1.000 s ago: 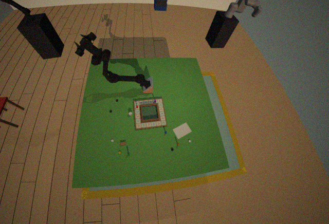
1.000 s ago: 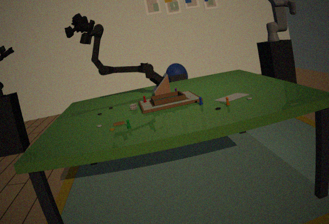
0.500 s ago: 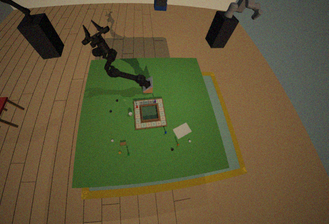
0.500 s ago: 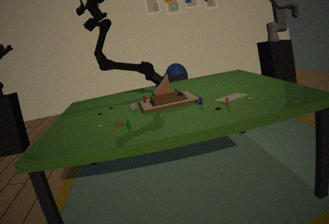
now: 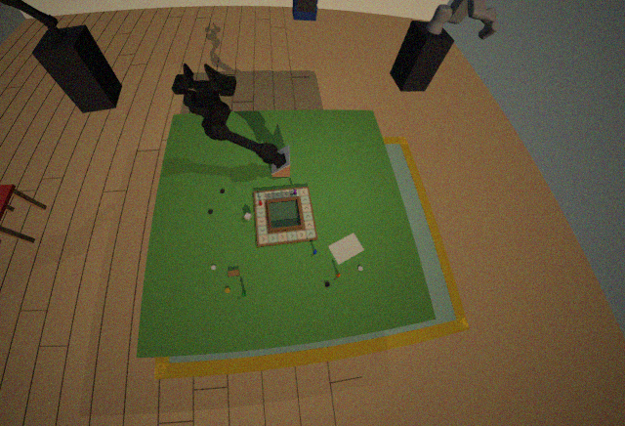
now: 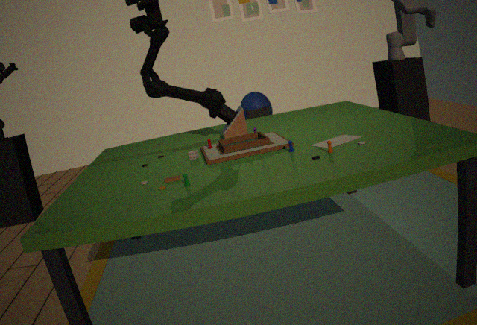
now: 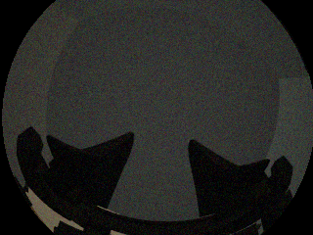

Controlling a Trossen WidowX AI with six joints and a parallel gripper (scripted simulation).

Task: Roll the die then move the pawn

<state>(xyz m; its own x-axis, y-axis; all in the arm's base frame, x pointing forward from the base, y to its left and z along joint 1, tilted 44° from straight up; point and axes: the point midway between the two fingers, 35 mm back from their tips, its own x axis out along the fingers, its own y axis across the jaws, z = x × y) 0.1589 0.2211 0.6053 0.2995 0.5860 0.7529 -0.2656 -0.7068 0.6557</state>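
The white die lies 160 mm ahead of my gripper tip, 50 mm to the left of it and 710 mm below it. From my gripper tip the other things lie so: purple pawn 80 mm ahead, 300 mm to the left, 690 mm below; then red pawn 110 mm ahead, 120 mm to the left, 690 mm below; then green tray 180 mm ahead, 230 mm to the left, 710 mm below.
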